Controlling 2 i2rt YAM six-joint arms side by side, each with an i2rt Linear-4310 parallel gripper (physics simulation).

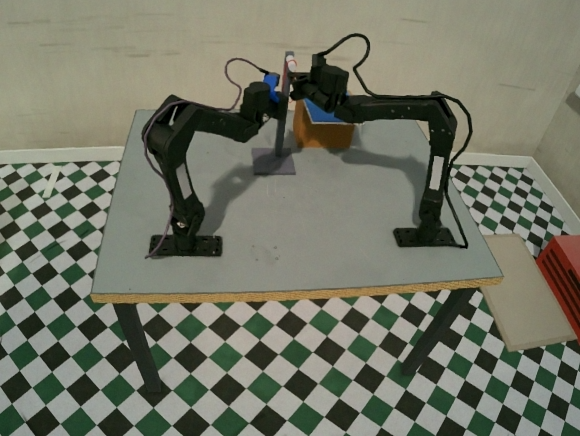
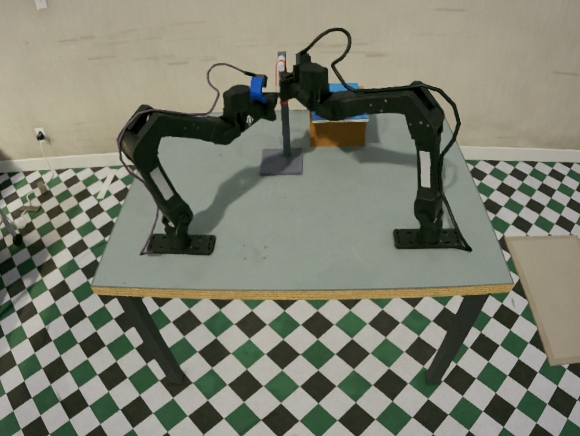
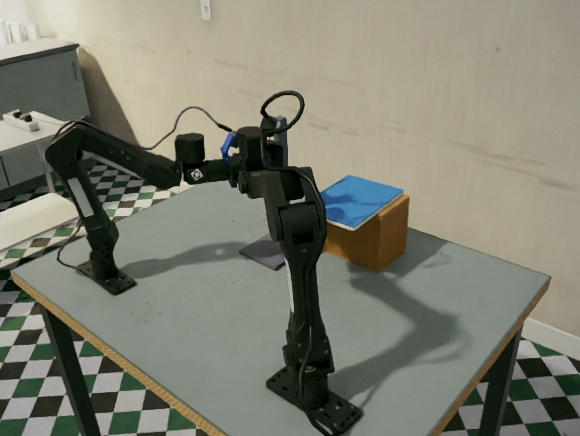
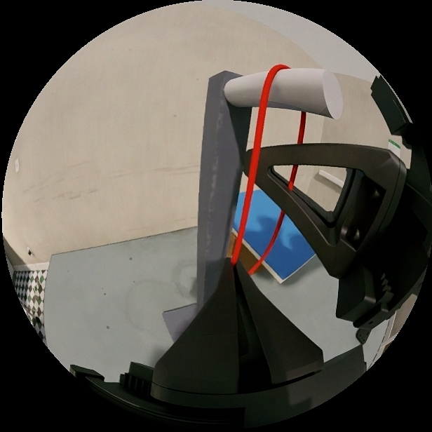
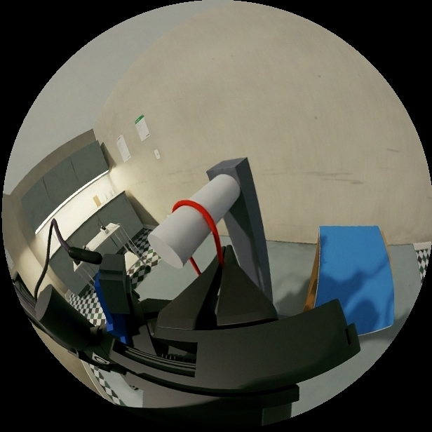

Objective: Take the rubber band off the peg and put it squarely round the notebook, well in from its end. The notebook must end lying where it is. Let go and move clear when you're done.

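Frame: origin at the left arm's base, x ahead, y left, z up, level; centimetres.
Seen in the pictures: left gripper, between the fingertips: (image 1: 282, 93) (image 2: 277, 94); right gripper, between the fingertips: (image 1: 288, 74) (image 2: 281, 74) (image 3: 272, 142); left arm's base, origin of its link: (image 1: 185, 246) (image 2: 180, 245) (image 3: 106, 276); right arm's base, origin of its link: (image 1: 424, 238) (image 2: 427, 239) (image 3: 312, 399).
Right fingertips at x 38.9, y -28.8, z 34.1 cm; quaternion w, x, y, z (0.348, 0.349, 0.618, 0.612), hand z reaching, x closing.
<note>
Pixels of each thing's top centre, then the offset from my right fingertips to it. "pt": a spot on its surface instead.
- blue notebook, centre of its top: (image 3: 351, 198) (image 2: 336, 99) (image 1: 330, 102) dy -17.3, dx +11.3, dz -15.2 cm
- orange-brown block, centre of its top: (image 3: 364, 195) (image 2: 337, 95) (image 1: 327, 97) dy -17.6, dx +16.8, dz -16.4 cm
- flat grey base, a spot on its surface: (image 3: 262, 252) (image 1: 271, 166) pt dy +2.6, dx -3.7, dz -32.9 cm
The red rubber band (image 4: 258, 130) (image 5: 212, 225) hangs over the white peg (image 4: 305, 90) (image 5: 185, 232) near the top of the grey post. My left gripper (image 4: 229, 263) is shut on the band at the bottom of its loop. My right gripper (image 5: 228, 250) (image 4: 246, 160) is shut on the band's strand nearer the post, below the peg; the hold is partly hidden. The other strand runs down beside the right fingers. The blue notebook (image 1: 325, 114) (image 2: 345, 87) (image 3: 362, 192) (image 5: 350, 255) lies flat, right of the post, with no band round it.
The notebook rests on an orange-brown block (image 1: 320, 137) (image 2: 337, 135) (image 3: 390, 225) at the table's back. The post (image 4: 217, 175) rises from a flat grey base (image 1: 265, 165) (image 3: 262, 252). Both grippers are close together beside the post. The wall stands behind the table.
</note>
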